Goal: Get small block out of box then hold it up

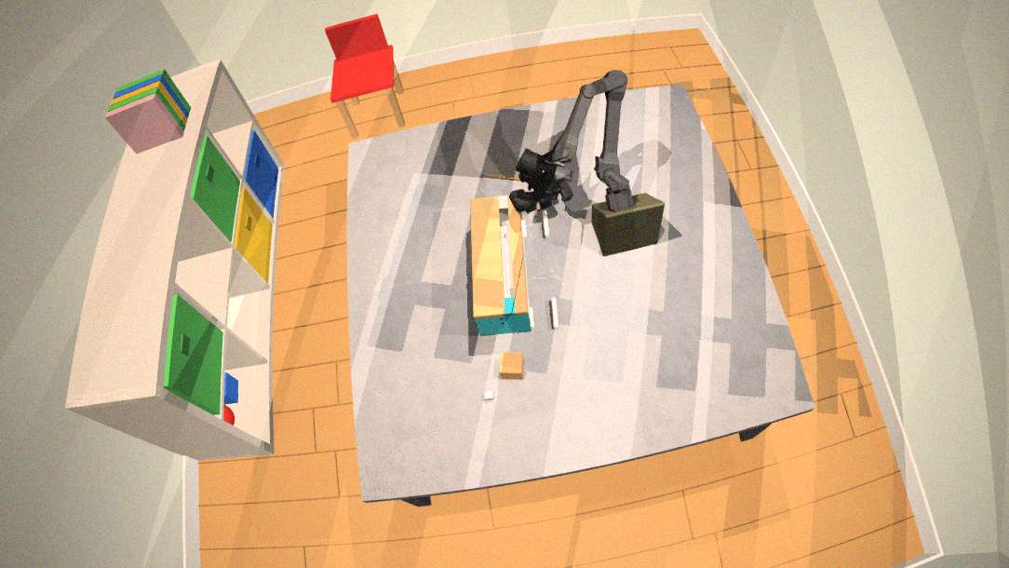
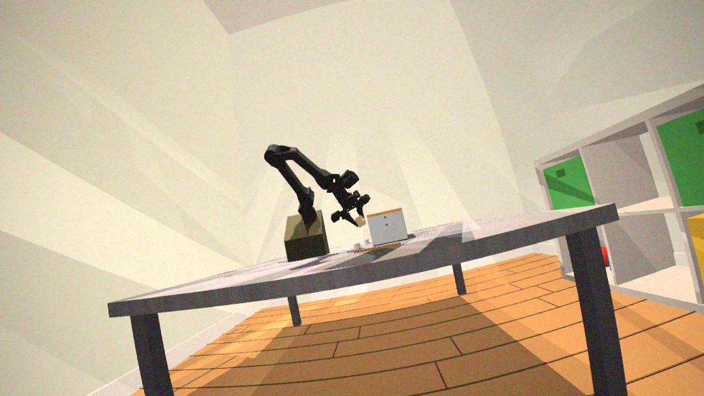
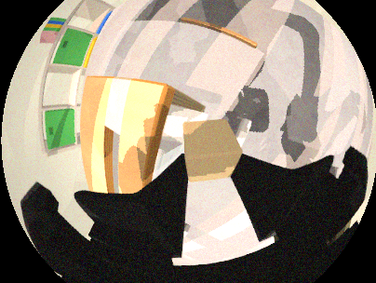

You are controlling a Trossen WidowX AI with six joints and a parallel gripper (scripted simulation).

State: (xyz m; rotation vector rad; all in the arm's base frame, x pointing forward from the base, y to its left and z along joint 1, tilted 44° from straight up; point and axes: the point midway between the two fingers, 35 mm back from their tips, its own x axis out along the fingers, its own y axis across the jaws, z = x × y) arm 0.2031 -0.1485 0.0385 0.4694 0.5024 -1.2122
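Now: gripper tip 10 mm to the left of the tan block and 10 mm below it. From my gripper tip the other things lie so: thin orange stick 220 mm to the right, 90 mm below, 10 mm ahead; long tan box 120 mm to the left, 100 mm ahead, 30 mm below; brown cube 410 mm to the left, 210 mm ahead, 70 mm below.
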